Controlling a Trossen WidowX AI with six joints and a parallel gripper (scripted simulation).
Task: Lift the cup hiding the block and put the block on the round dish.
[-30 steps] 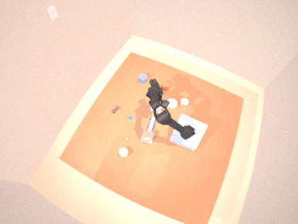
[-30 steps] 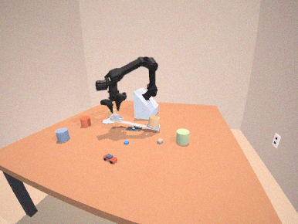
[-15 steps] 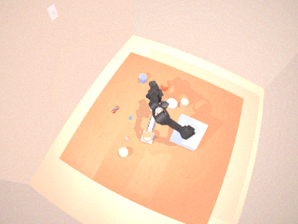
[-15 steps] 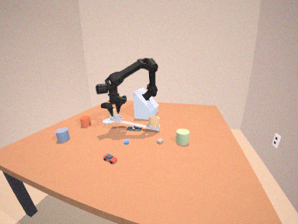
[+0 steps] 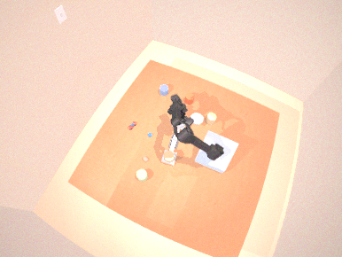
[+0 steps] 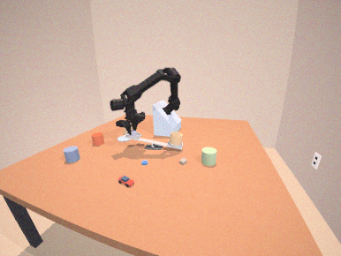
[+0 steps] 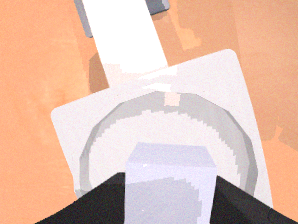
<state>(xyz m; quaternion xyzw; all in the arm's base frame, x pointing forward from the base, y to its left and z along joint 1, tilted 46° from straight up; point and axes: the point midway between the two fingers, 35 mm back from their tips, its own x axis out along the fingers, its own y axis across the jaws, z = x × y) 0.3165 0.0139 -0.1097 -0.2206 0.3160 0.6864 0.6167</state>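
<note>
My gripper tip is now 140 mm to the left of the white round dish, 80 mm past it and 80 mm above it. The rest, counted from my gripper tip: blue disc (170 mm to the left, 140 mm ahead, 80 mm below); pale lavender block (10 mm above); balance (120 mm to the left, 40 mm below, 30 mm behind).
</note>
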